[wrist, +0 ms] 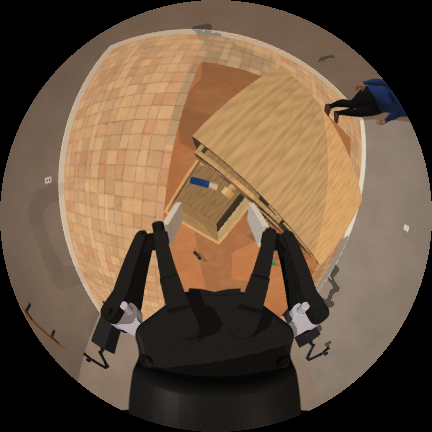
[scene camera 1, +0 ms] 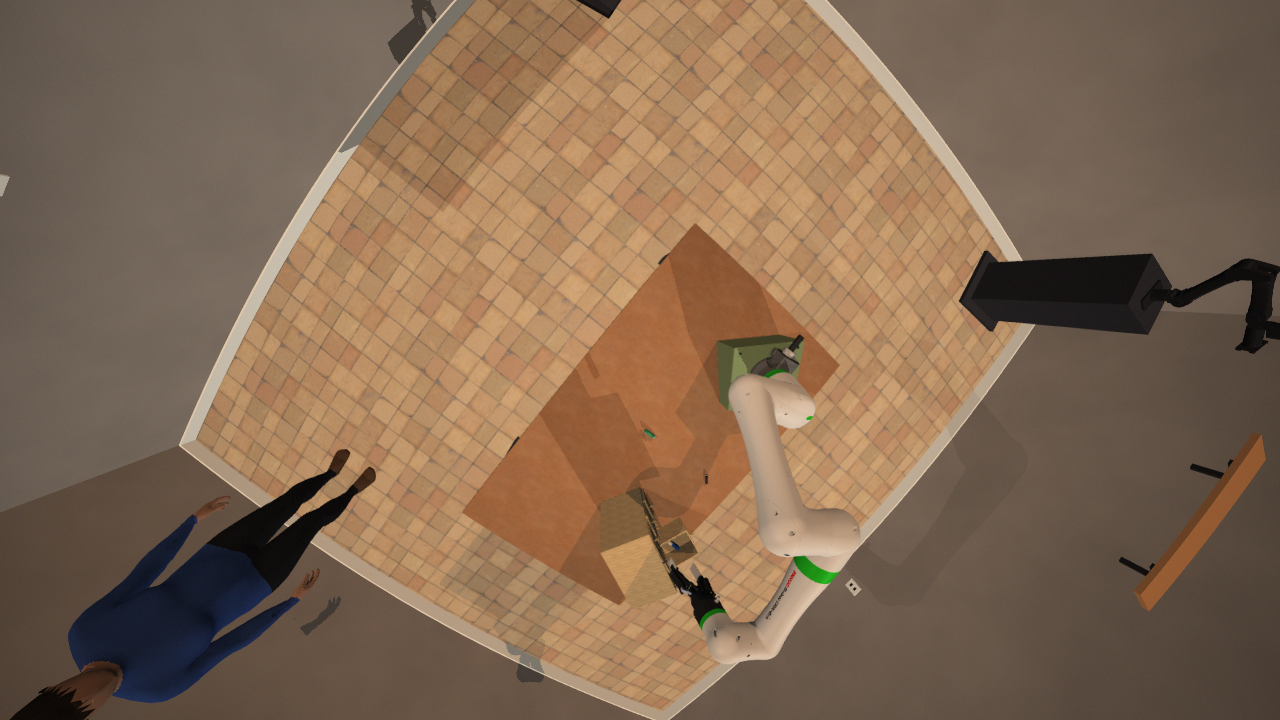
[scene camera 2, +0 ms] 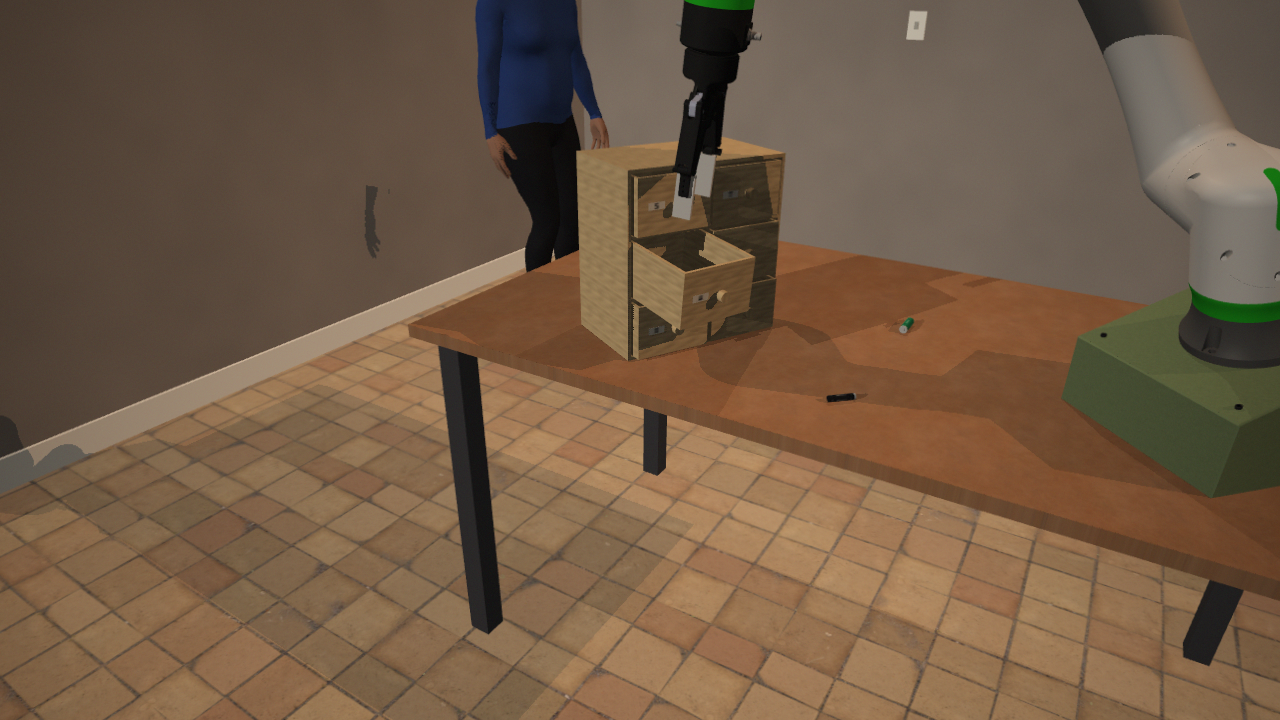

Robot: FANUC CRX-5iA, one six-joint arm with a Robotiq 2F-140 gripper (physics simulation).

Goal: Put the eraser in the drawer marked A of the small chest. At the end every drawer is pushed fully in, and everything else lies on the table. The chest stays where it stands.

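Frame: origin at the arm's base, x ahead, y left, z up, level; centimetres.
Where they show: gripper, fingertip midpoint: (wrist: 214, 210) (scene camera 1: 681, 563) (scene camera 2: 692, 205); arm's base, origin of the base link: (scene camera 1: 767, 374) (scene camera 2: 1243, 336).
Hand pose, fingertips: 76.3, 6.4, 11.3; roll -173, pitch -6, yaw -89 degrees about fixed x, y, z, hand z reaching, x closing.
Things, the pixels of their top centre, and the offset from my fingertips, as dx, dy, dz. Level surfaces: height alone.
- small wooden chest, middle of its top: (wrist: 322, 174) (scene camera 2: 680, 151) (scene camera 1: 640, 574) +6.9, -14.3, +5.1
- left column, middle of its top: (scene camera 2: 687, 240) (wrist: 215, 197) (scene camera 1: 675, 553) +0.7, -0.7, -5.8
- white eraser, middle of its top: (wrist: 203, 183) (scene camera 1: 673, 546) +2.5, +1.3, -13.1
- black marker-like piece, middle of its top: (scene camera 2: 842, 394) (wrist: 197, 256) (scene camera 1: 706, 479) -25.8, +3.5, -25.3
- green battery, middle of its top: (scene camera 2: 907, 321) (scene camera 1: 650, 434) (wrist: 271, 263) -32.7, -29.0, -24.9
- table, its level: dz -26.4
The small wooden chest (scene camera 1: 626, 564) (scene camera 2: 603, 250) (wrist: 280, 130) stands on the table. Its middle drawer in the left column (scene camera 2: 660, 282) (wrist: 204, 205) is pulled well out; its small label looks like A. The blue and white eraser (scene camera 1: 674, 545) (wrist: 200, 182) lies inside this drawer, near the chest front; in scene camera 2 the drawer wall hides it. My gripper (scene camera 1: 684, 569) (scene camera 2: 693, 198) (wrist: 214, 210) is open and empty, above the open drawer and in front of the upper left drawer. The other drawers look nearly or fully in; exact flushness is unclear.
A black marker-like piece (scene camera 1: 706, 478) (scene camera 2: 841, 396) (wrist: 198, 255) and a green battery (scene camera 1: 649, 434) (scene camera 2: 906, 325) (wrist: 274, 263) lie on the table (scene camera 2: 1029, 331) between the chest and the green robot base (scene camera 1: 733, 362) (scene camera 2: 1154, 420). A round knob projects from the upper left drawer, above the open one.
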